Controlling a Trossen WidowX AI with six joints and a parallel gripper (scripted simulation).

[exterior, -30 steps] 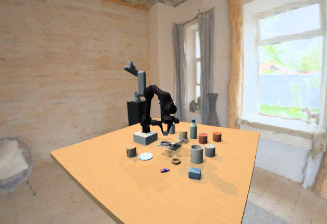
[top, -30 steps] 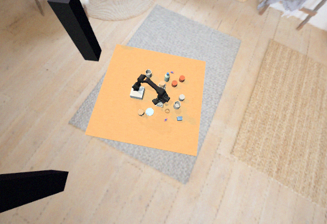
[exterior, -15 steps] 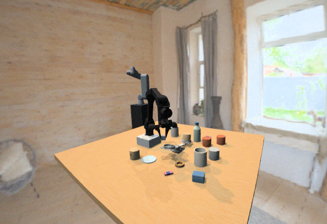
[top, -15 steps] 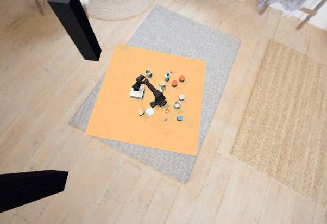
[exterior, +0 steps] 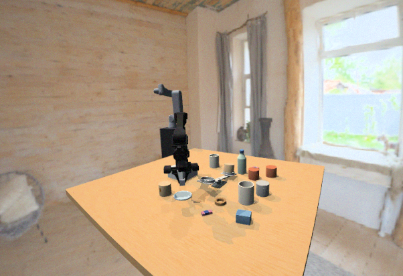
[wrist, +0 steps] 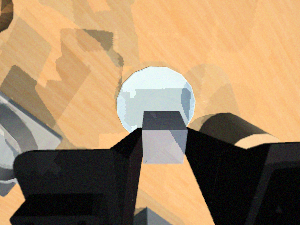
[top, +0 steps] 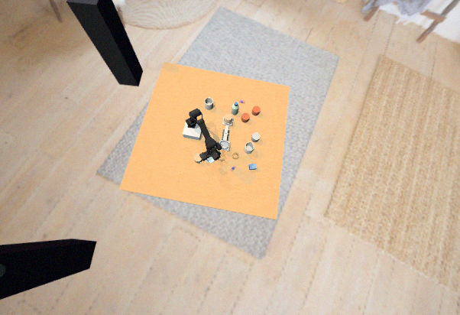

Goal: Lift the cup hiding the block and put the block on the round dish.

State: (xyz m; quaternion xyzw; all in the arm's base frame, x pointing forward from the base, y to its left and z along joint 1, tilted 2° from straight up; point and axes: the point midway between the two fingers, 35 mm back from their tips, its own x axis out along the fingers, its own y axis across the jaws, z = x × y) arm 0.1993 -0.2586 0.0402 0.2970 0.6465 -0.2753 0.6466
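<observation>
Now: gripper tip 70 mm above the pale round dish. Also, from my gripper tip: blue block (370 mm ahead, 60 mm below, 50 mm to the right); then small balance (220 mm to the left, 110 mm ahead, 50 mm below); then grey cylinder (390 mm ahead, 200 mm to the left, 40 mm below).
</observation>
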